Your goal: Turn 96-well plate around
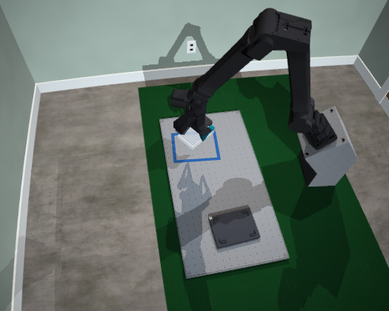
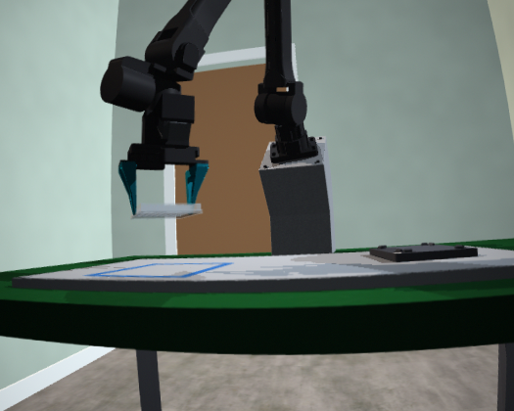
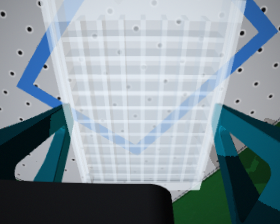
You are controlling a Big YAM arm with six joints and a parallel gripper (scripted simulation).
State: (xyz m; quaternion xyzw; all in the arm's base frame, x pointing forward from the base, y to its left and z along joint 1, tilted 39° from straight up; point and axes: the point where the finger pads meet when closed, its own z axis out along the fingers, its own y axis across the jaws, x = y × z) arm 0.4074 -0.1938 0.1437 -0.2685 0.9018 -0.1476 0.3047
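Right now my hand is 10 mm above the 96-well plate. Round my hand: plate nest N1: 390 mm to the left, 80 mm below, 40 mm behind; A1 label: 330 mm to the left, 80 mm below, 30 mm ahead.
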